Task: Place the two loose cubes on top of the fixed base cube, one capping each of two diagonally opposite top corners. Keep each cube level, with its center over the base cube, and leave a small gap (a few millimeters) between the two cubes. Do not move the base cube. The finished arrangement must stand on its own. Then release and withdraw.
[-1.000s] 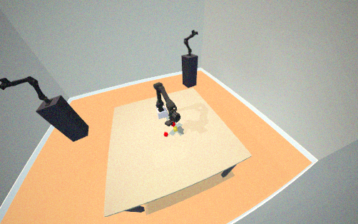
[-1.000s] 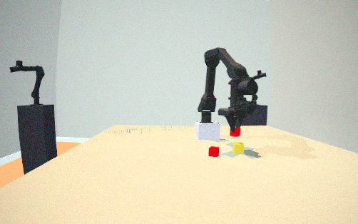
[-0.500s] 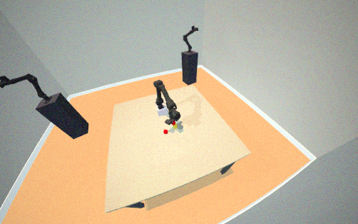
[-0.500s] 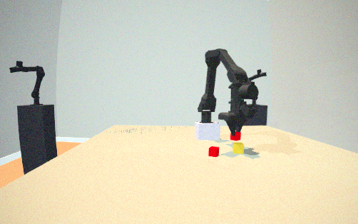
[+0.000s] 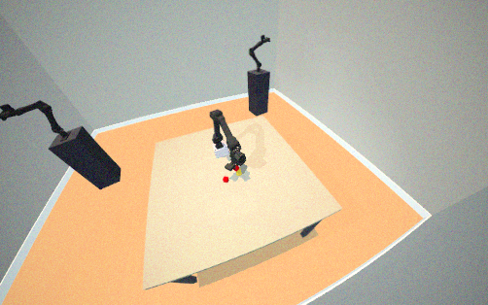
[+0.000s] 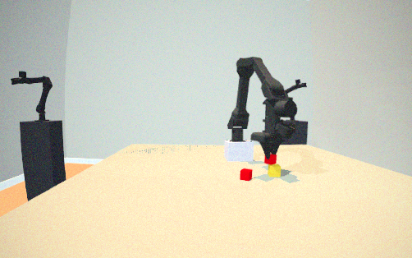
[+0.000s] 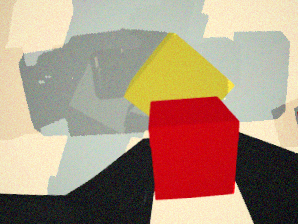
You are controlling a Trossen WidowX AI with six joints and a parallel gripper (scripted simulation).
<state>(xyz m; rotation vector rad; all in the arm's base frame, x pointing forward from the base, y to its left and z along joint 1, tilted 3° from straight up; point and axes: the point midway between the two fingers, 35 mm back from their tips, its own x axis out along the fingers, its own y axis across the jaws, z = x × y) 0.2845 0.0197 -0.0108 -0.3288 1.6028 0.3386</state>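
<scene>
The yellow base cube lies 4 cm below my gripper tip, 2 cm ahead of it and 1 cm to the left of it. From my gripper tip the other things lie so: red cube 11 cm to the right, 5 cm below, 2 cm ahead.
</scene>
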